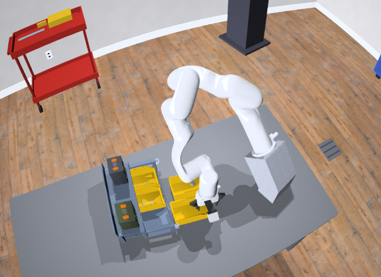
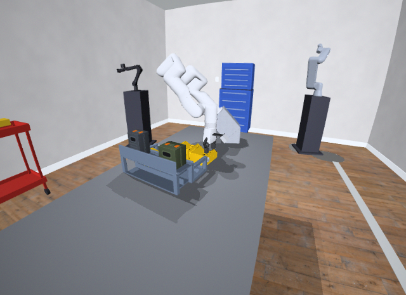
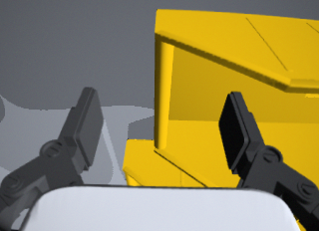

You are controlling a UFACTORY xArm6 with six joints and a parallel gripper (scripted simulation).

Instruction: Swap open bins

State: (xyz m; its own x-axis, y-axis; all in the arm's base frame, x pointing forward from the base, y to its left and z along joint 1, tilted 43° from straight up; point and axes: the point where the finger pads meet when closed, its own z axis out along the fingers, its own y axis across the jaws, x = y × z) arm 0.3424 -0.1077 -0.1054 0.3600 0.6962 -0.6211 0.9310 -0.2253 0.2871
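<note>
The shelf lip lies 17 cm to the right of my hand, 13 cm ahead of it and 4 cm below it. Also, from my hand: olive box: 35 cm ahead, 13 cm to the right, 10 cm above; dark grey box: 35 cm to the right, 26 cm ahead, 12 cm above.
</note>
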